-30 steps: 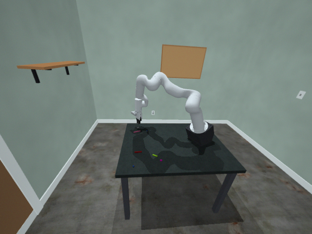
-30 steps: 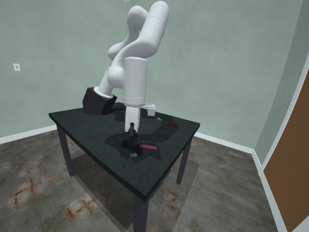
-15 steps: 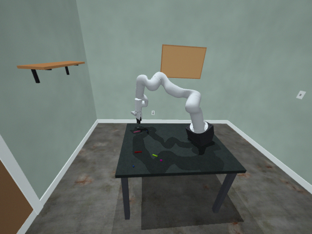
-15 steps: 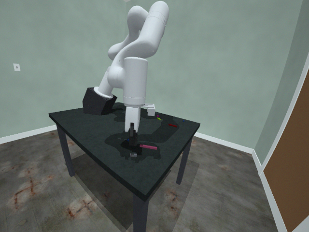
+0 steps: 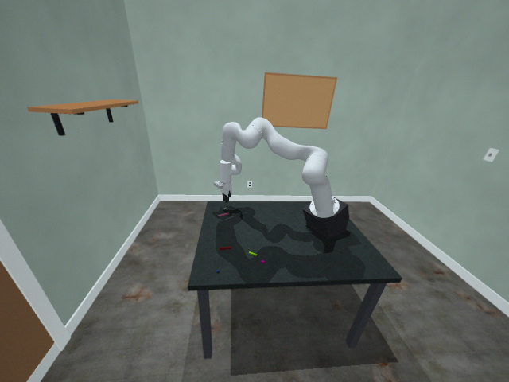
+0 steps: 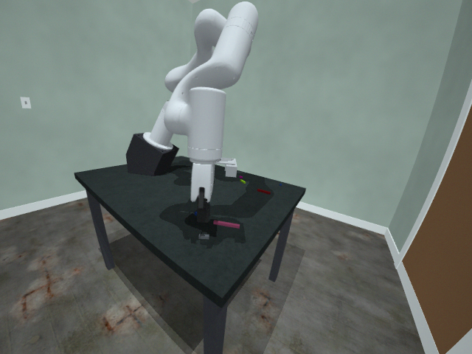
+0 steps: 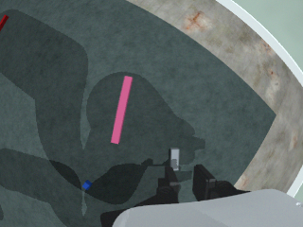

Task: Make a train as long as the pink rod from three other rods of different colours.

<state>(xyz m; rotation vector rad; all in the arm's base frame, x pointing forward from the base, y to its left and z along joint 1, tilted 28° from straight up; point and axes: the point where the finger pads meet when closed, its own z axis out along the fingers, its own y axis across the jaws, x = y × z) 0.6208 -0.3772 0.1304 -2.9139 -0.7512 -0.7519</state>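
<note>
The grey rod is 8 cm below my hand. Also, from my hand: red rod 3 cm ahead, 46 cm to the left, 8 cm below; then pink rod 2 cm ahead, 10 cm to the left, 8 cm below; then lime rod 12 cm behind, 53 cm to the left, 8 cm below.
</note>
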